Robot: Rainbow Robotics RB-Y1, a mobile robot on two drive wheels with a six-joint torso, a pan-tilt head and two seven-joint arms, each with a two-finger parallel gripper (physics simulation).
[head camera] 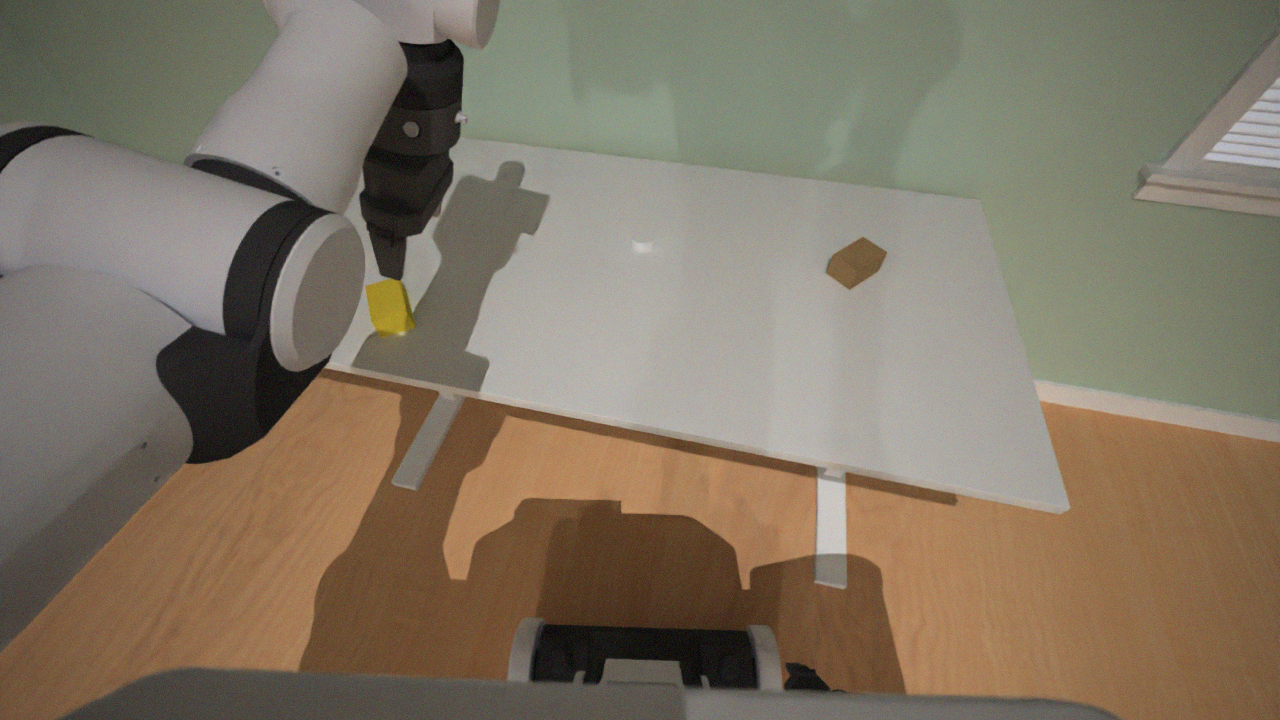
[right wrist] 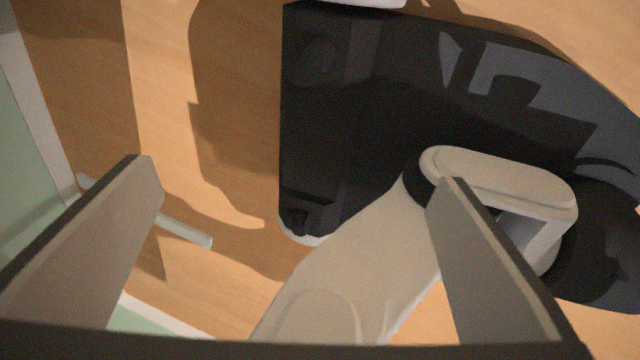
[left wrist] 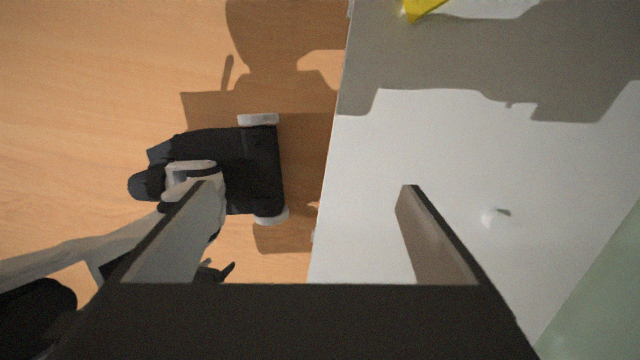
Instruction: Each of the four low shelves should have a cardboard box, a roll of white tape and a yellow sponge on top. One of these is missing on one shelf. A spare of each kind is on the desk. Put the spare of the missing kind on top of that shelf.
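Frame: origin at the robot's base, x ahead, y left, z up, level; centimetres.
Seen in the pictures: left gripper, fingertip midpoint: (head camera: 412,242) (left wrist: 309,195); right gripper, fingertip midpoint: (right wrist: 298,186) (left wrist: 221,261).
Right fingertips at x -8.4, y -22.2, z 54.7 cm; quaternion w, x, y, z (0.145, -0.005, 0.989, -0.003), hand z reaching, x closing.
Note:
Pixels of each thing's top centre, then the offset from my right fingertips to it. "pt": a spot on its surface instead. Level surfaces: height alone.
- yellow sponge at its top centre: (head camera: 385,298) dx +59.6, dy +71.5, dz +21.9 cm
- white desk at its surface level: dz +17.4 cm
- white tape at its top centre: (head camera: 642,235) (left wrist: 499,223) dx +81.1, dy +24.4, dz +19.8 cm
- brown cardboard box at its top centre: (head camera: 860,253) dx +73.4, dy -18.8, dz +22.4 cm
- wooden floor at its surface level: dz -54.7 cm
- window at a spot on its surface: (head camera: 1244,143) pt dx +93.8, dy -96.0, dz +35.0 cm
The yellow sponge (head camera: 390,307) (left wrist: 422,7) lies on the left part of the white desk (head camera: 716,358) (left wrist: 380,150). The small roll of white tape (head camera: 642,243) (left wrist: 489,218) is near the desk's middle. The brown cardboard box (head camera: 856,262) stands on the right part. My left gripper (head camera: 391,271) (left wrist: 309,195) is open and empty, pointing down above the desk's left part; in the head view its tip shows just behind the sponge. My right gripper (right wrist: 298,186) is open and empty, low beside my base, away from the desk. The four low shelves do not show.
My dark wheeled base (left wrist: 250,170) (right wrist: 340,125) stands on the wooden floor (head camera: 1145,555) in front of the desk's front edge. Two white desk feet (head camera: 429,441) (head camera: 831,528) show below it. The green wall (head camera: 760,89) is behind the desk, with a window (head camera: 1244,143) at the right.

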